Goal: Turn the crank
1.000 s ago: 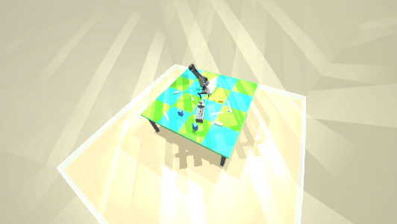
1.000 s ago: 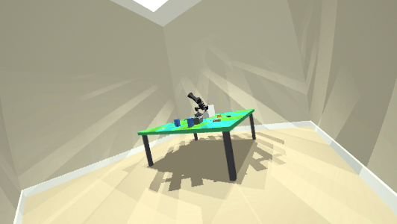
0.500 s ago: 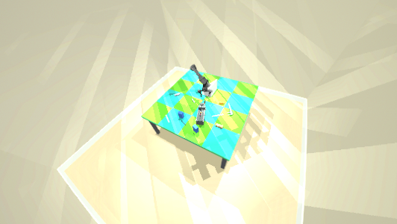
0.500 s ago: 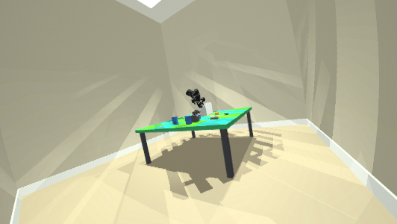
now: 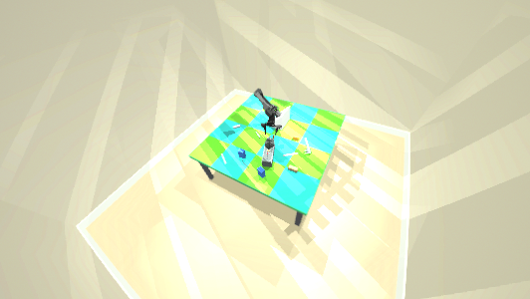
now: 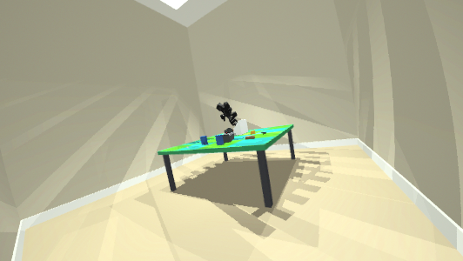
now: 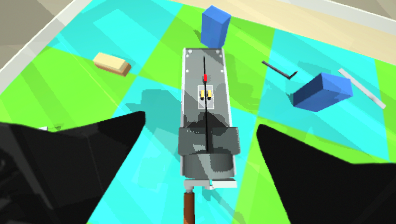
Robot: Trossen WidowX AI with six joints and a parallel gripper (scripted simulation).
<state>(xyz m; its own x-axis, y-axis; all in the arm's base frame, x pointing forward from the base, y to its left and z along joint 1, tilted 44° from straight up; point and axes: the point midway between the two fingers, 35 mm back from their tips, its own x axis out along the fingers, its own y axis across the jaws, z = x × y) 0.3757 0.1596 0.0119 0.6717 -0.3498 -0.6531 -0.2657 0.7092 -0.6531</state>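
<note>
Right now my gripper tip is 90 mm past the crank handle, 20 mm to the left of it and 120 mm above it. From my gripper tip the other things lie so: red pointer: 120 mm ahead, 30 mm to the left, 120 mm below; then orange piece: 240 mm behind, 160 mm to the left, 190 mm below; then black L-shaped key: 270 mm ahead, 150 mm to the right, 190 mm below.
</note>
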